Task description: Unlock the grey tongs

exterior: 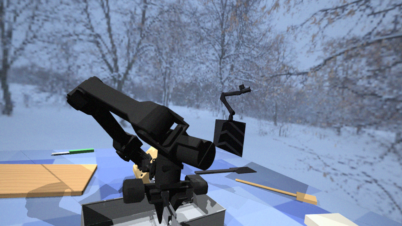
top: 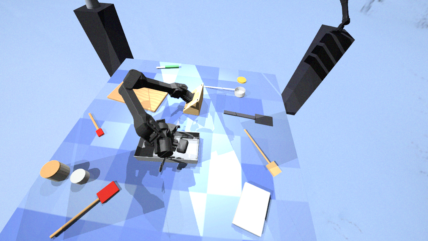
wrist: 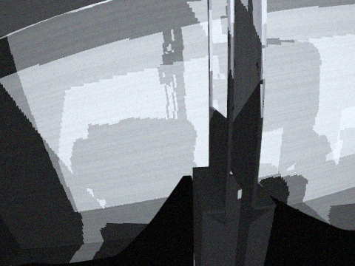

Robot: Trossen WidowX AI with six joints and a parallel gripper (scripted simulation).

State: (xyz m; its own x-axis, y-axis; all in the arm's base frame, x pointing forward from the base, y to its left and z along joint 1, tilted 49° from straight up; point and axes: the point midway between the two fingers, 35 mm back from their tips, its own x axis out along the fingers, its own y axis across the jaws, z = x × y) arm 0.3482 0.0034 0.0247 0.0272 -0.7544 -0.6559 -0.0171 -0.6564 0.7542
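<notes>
My gripper tip is now 2 cm past the roasting tin and 1 cm to the left of it. The rest, counted from my gripper tip: red spatula (30 cm ahead, 25 cm to the right, 2 cm below); then white slab (19 cm ahead, 43 cm to the left, 2 cm below); then yellow lock piece (8 cm behind, 4 cm above).
</notes>
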